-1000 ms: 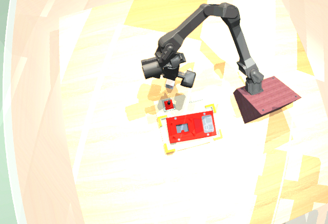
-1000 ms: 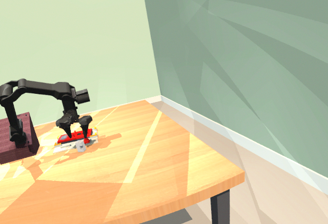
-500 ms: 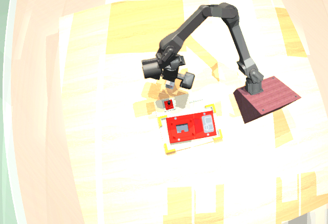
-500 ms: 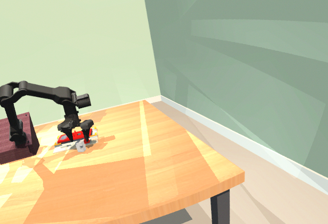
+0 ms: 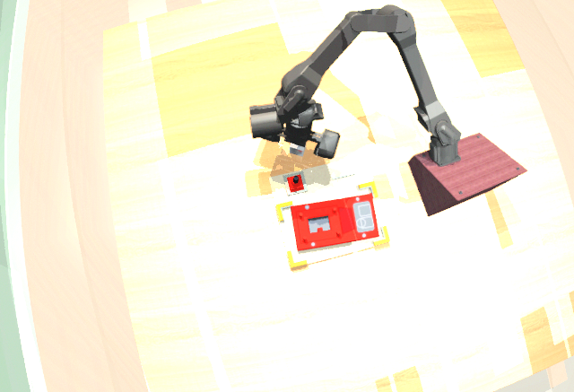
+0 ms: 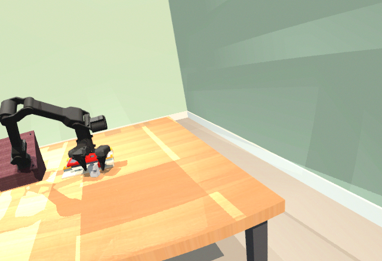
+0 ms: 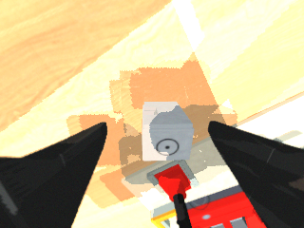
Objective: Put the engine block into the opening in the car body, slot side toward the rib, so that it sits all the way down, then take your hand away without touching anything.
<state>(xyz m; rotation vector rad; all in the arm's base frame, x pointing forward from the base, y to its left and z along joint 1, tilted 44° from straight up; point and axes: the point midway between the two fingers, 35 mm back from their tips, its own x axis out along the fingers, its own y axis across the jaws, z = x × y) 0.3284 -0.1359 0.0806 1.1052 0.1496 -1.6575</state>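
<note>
My gripper tip is right at the engine block.
</note>
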